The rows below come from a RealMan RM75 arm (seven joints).
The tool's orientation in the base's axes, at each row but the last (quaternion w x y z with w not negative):
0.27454, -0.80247, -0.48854, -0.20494
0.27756, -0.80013, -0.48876, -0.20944
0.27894, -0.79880, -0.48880, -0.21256
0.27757, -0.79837, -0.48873, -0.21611
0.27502, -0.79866, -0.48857, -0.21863
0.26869, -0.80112, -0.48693, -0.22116
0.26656, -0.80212, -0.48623, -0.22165
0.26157, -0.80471, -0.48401, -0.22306
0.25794, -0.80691, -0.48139, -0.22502
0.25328, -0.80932, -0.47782, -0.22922
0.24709, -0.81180, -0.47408, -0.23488
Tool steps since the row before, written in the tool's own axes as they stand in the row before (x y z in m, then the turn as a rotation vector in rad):
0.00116, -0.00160, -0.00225, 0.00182, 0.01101, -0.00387
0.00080, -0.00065, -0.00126, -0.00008, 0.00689, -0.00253
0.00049, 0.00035, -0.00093, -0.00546, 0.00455, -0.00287
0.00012, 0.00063, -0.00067, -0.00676, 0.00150, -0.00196
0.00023, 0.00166, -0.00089, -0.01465, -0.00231, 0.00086
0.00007, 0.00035, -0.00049, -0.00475, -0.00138, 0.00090
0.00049, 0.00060, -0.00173, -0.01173, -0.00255, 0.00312
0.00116, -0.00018, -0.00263, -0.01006, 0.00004, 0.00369
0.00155, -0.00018, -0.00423, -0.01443, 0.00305, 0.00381
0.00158, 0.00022, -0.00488, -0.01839, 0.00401, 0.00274
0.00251, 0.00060, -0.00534, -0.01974, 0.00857, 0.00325
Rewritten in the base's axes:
-0.00106, -0.00007, 0.00280, 0.01044, -0.00535, 0.00140
-0.00032, -0.00005, 0.00160, 0.00599, -0.00423, 0.00022
0.00046, -0.00041, 0.00092, 0.00154, -0.00716, -0.00226
0.00057, -0.00059, 0.00043, -0.00169, -0.00630, -0.00304
0.00152, -0.00105, 0.00044, -0.00827, -0.00825, -0.00918
0.00030, -0.00040, 0.00034, -0.00319, -0.00203, -0.00331
0.00058, -0.00102, 0.00149, -0.00702, -0.00478, -0.00904
0.00006, -0.00084, 0.00276, -0.00392, -0.00433, -0.00898
0.00003, -0.00158, 0.00422, -0.00312, -0.00835, -0.01235
0.00026, -0.00212, 0.00467, -0.00414, -0.01203, -0.01414
0.00085, -0.00195, 0.00554, -0.00062, -0.01455, -0.01618

